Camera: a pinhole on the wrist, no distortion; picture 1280 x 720 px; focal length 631.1 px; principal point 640.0 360.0 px. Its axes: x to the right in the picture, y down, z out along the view. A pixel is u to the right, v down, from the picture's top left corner.
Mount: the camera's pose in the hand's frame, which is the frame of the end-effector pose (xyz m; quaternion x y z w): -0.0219 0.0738 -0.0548 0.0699 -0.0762 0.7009 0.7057
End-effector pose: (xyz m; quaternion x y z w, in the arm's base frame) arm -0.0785 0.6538 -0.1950 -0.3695 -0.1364 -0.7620 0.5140
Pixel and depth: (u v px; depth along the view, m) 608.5 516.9 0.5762
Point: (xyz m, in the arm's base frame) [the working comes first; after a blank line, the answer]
In the camera's frame: -0.0288 0.1433 0.5762

0.1044 1.0966 0.0434
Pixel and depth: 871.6 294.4 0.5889
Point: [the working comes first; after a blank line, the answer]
In the camera's frame: 0.2161 -0.0612 0.5889

0.2990 0.8917 0.1921
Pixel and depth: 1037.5 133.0 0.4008
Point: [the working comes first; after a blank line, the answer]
In the camera's frame: 0.2524 -0.1442 0.4008

0.2727 0.6984 0.1178
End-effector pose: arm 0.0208 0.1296 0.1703 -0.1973 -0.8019 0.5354 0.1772
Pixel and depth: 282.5 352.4 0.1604
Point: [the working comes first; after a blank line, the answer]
In the camera's frame: -0.0909 -0.0019 0.1604

-0.0077 0.0358 0.1830
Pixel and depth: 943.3 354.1 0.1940
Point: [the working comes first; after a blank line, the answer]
In the camera's frame: 0.0932 -0.0018 0.1940

-0.0214 0.0408 -0.0036
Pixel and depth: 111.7 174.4 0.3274
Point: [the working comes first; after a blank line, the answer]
In the camera's frame: -0.2741 -0.0963 0.3274

-0.1764 -0.0924 0.3426
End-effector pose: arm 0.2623 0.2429 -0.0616 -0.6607 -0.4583 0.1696 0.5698
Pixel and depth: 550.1 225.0 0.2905
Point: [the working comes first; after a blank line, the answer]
In the camera's frame: -0.0414 -0.0621 0.2905

0.1053 0.4031 -0.0910
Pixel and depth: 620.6 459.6 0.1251
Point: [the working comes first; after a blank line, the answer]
In the camera's frame: -0.0038 0.0197 0.1251

0.2085 0.2516 -0.1343
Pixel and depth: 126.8 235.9 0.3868
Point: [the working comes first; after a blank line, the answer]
In the camera's frame: -0.3145 -0.0761 0.3868

-0.0356 0.4151 0.1621
